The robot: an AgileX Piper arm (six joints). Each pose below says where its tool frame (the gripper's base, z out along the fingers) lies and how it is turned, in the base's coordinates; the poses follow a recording.
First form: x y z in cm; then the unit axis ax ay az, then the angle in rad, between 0 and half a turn.
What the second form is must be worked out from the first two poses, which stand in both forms.
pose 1, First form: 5.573 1.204 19.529 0.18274 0.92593 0.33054 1.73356
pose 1, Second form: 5.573 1.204 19.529 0.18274 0.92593 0.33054 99.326
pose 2, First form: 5.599 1.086 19.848 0.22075 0.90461 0.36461 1.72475
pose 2, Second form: 5.599 1.086 19.848 0.22075 0.90461 0.36461 98.821
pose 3, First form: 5.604 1.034 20.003 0.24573 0.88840 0.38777 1.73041
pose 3, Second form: 5.604 1.034 20.003 0.24573 0.88840 0.38777 99.145
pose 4, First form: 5.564 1.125 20.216 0.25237 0.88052 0.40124 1.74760
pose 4, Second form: 5.564 1.125 20.216 0.25237 0.88052 0.40124 100.130
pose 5, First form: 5.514 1.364 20.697 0.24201 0.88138 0.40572 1.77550
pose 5, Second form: 5.514 1.364 20.697 0.24201 0.88138 0.40572 101.729
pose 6, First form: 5.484 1.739 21.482 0.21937 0.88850 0.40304 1.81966
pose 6, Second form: 5.484 1.739 21.482 0.21937 0.88850 0.40304 104.259
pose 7, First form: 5.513 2.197 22.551 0.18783 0.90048 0.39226 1.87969
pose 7, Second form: 5.513 2.197 22.551 0.18783 0.90047 0.39226 107.698
